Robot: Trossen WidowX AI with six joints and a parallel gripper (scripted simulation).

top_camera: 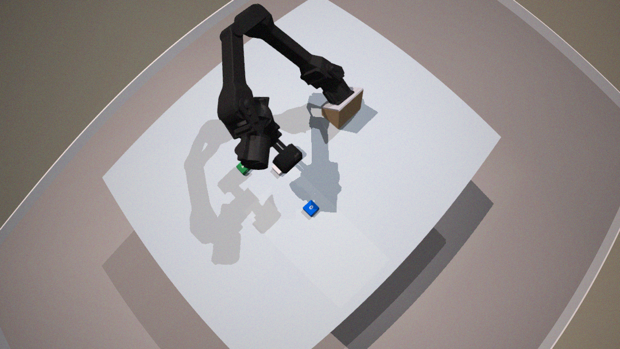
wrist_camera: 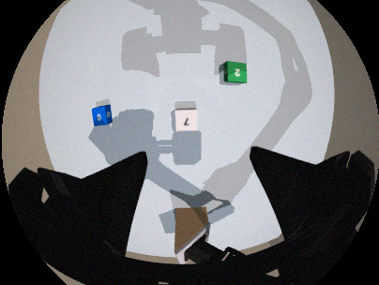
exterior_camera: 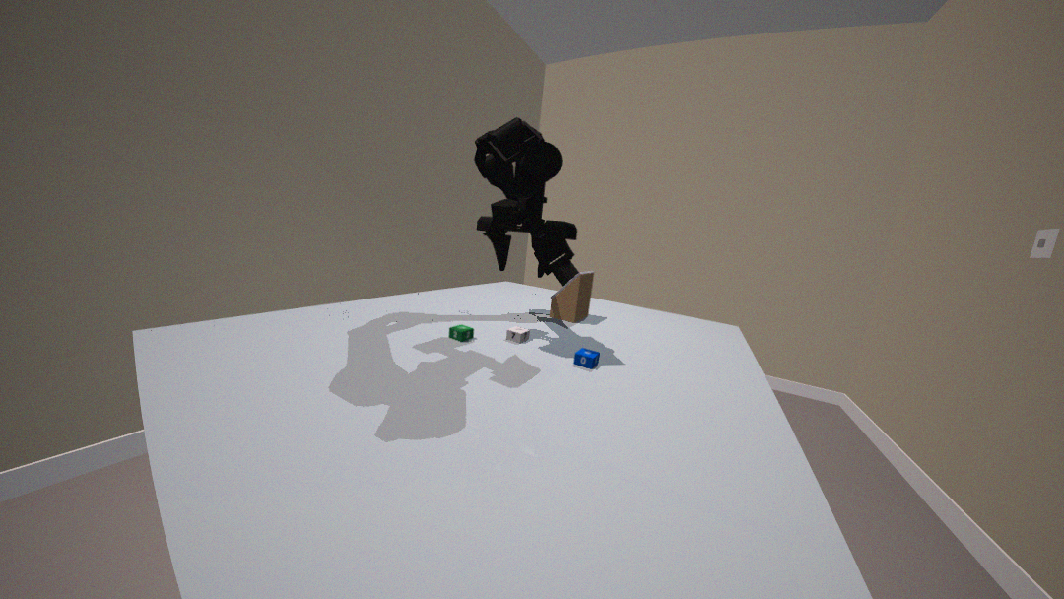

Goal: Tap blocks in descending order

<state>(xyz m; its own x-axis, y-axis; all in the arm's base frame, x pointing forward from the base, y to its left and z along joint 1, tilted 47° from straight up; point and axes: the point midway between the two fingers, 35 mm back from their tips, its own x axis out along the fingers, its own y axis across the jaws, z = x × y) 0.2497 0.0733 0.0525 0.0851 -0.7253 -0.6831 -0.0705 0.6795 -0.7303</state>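
Now: the white block marked 7 1 cm to the left of my gripper tip and 12 cm below it. Also, from my gripper tip: blue block marked 0: 1 cm ahead, 16 cm to the left, 12 cm below; green block marked 2: 8 cm ahead, 6 cm to the right, 12 cm below.
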